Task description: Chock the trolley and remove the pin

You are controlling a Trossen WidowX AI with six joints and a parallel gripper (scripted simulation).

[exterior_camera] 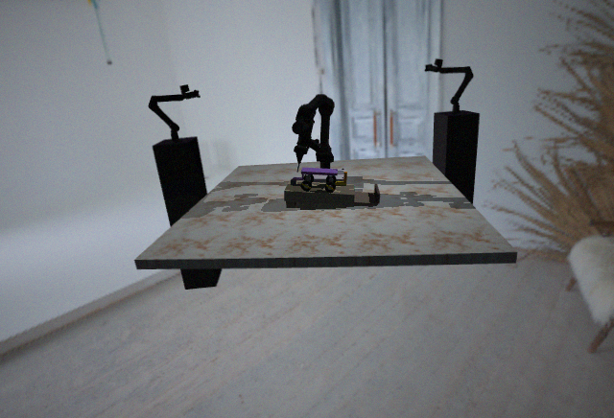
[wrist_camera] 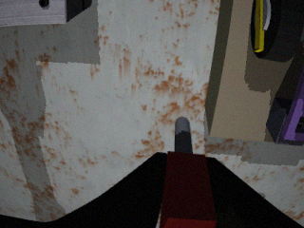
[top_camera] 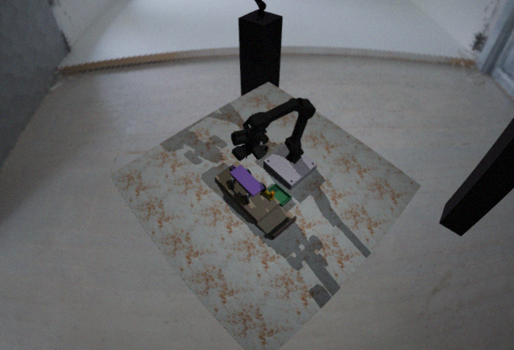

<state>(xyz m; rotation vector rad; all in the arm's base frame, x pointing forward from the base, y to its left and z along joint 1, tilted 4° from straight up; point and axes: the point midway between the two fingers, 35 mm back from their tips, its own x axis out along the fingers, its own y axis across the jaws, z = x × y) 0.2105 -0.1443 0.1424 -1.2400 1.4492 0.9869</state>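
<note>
The green tray lies 21 cm to the left of my gripper tip, 18 cm below it and 1 cm ahead of it. Also, from my gripper tip: ramp (12 cm below, 12 cm ahead, 8 cm to the left); red-headed stop pin (right at my gripper tip); purple-topped trolley (12 cm ahead, 8 cm to the left, 6 cm below).
</note>
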